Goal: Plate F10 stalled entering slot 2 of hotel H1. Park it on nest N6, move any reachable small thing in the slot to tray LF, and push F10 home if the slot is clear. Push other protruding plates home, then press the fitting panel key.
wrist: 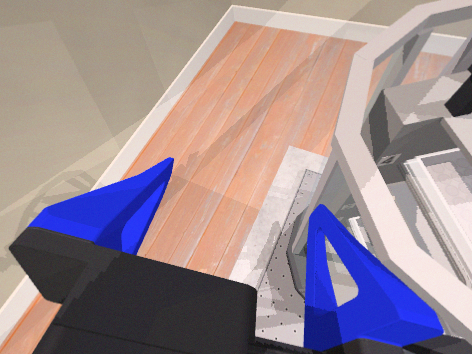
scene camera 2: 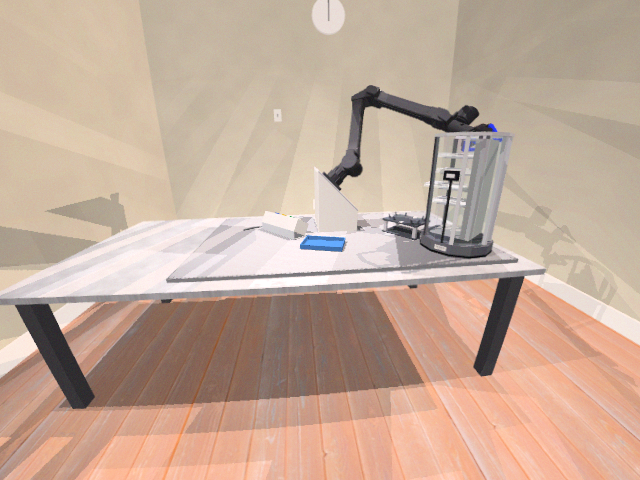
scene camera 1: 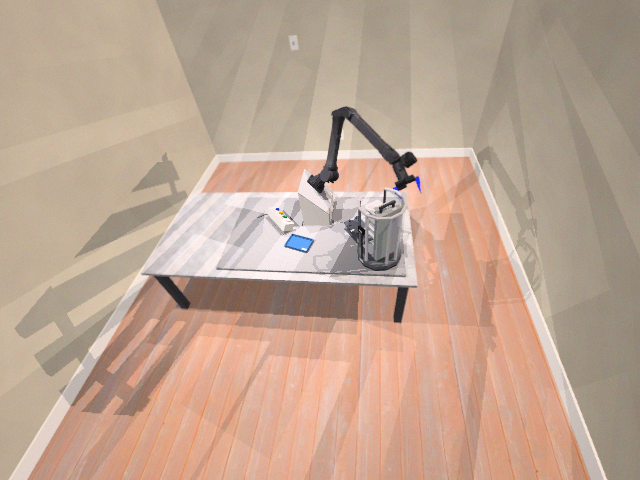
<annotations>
gripper: open, touches a clear cylindrical plate rack (wrist: 400, 98)
</annotations>
